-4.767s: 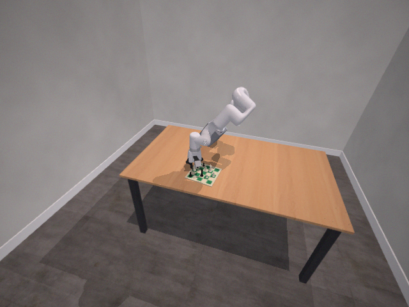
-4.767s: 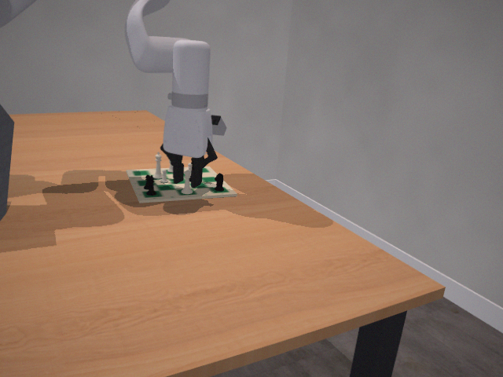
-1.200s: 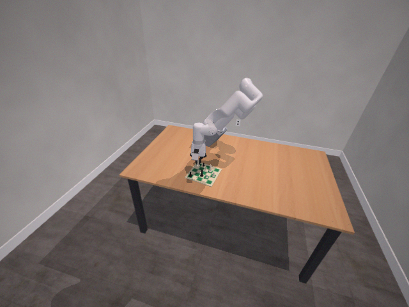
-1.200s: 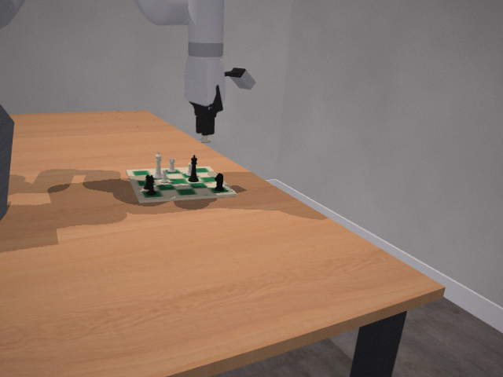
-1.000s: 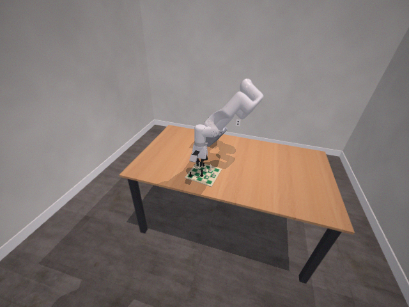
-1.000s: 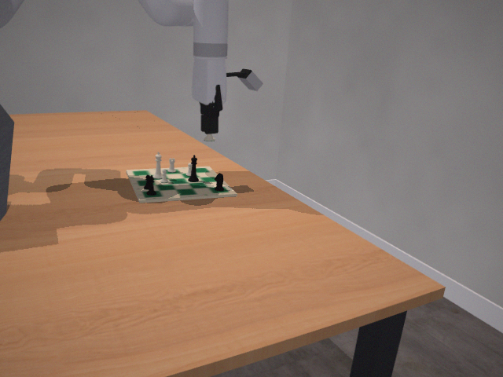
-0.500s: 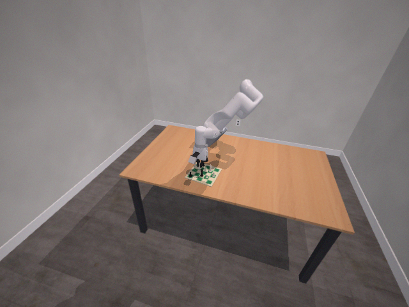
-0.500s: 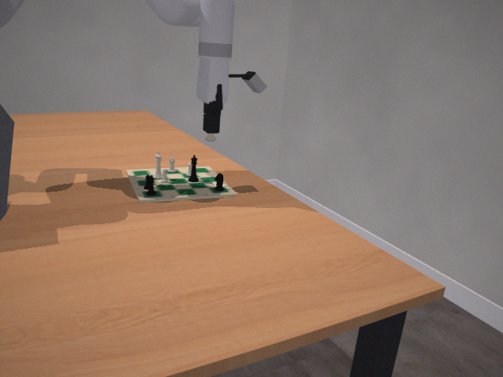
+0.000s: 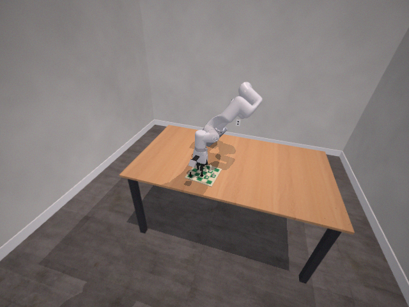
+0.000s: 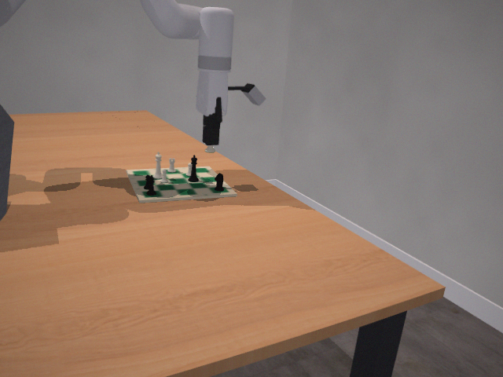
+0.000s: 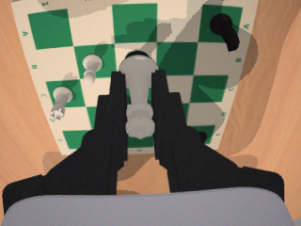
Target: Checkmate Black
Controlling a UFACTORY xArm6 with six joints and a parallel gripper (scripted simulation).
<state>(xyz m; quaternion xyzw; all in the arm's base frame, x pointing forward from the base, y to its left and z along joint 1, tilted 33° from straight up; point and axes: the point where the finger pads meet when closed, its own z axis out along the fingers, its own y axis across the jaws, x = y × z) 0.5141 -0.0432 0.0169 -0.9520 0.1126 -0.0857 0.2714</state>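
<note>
Now: hand 8 cm above the black king, 4 cm past it and 1 cm to the right of it. From my hand the other things lie so: tall white piece 11 cm behind, 8 cm below, 6 cm to the left; chessboard 11 cm below, 7 cm behind, 1 cm to the left.
</note>
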